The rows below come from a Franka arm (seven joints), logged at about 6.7 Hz.
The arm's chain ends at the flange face. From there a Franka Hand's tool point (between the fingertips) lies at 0.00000 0.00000 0.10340 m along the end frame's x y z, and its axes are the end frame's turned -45 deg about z.
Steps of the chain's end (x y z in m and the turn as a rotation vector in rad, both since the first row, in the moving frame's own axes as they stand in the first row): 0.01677 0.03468 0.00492 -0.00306 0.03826 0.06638; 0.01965 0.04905 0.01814 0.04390 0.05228 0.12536; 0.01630 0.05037 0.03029 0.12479 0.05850 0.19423
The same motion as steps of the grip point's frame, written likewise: -0.01019 0.03948 0.00484 -0.02922 0.02489 0.06638; -0.01382 0.04963 0.01790 -0.00593 0.06801 0.12536; -0.01035 0.04364 0.02931 0.04687 0.12961 0.19423
